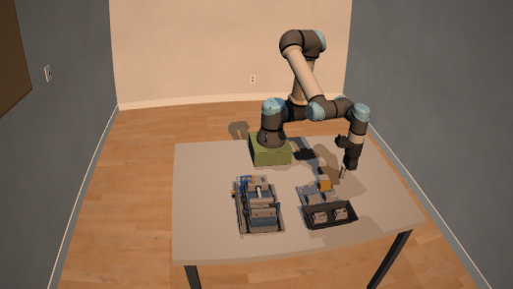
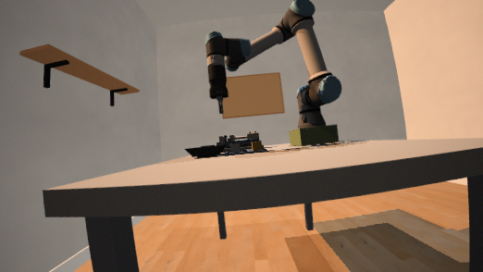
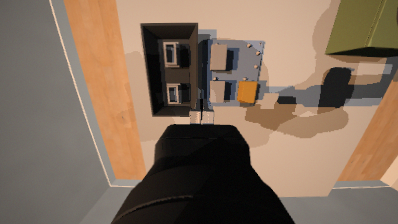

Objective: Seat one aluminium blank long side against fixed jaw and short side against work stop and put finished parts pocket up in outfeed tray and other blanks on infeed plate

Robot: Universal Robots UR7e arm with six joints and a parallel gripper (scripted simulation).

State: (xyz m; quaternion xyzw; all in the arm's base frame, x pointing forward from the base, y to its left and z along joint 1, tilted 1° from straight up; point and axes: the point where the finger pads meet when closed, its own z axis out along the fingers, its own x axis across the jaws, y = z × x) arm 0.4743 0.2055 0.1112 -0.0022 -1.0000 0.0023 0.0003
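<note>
My hand is 17 cm above the brass blank and 14 cm past it. From my hand the other things lie so: vise: 34 cm to the right, 16 cm below, 5 cm behind.
</note>
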